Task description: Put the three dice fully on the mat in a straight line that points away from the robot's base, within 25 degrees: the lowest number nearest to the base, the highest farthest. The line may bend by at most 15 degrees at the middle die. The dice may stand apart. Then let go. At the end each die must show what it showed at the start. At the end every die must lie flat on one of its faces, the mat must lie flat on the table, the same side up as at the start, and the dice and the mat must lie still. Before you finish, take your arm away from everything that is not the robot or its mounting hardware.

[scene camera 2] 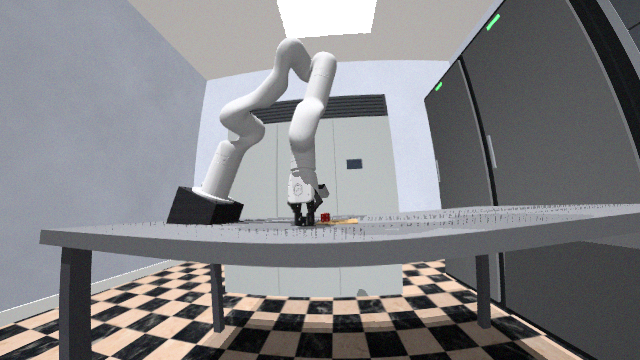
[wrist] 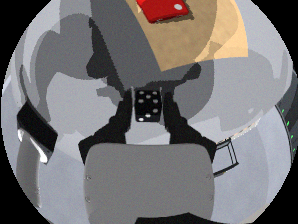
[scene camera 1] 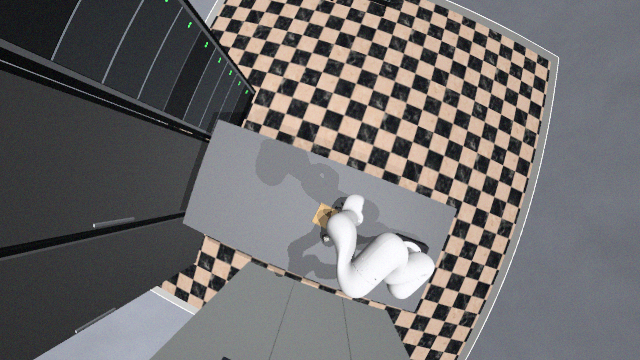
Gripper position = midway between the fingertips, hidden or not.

Note:
I see my gripper (scene camera 2: 304, 225) and a black die (wrist: 148, 105).
My gripper also shows in the wrist view (wrist: 147, 99).

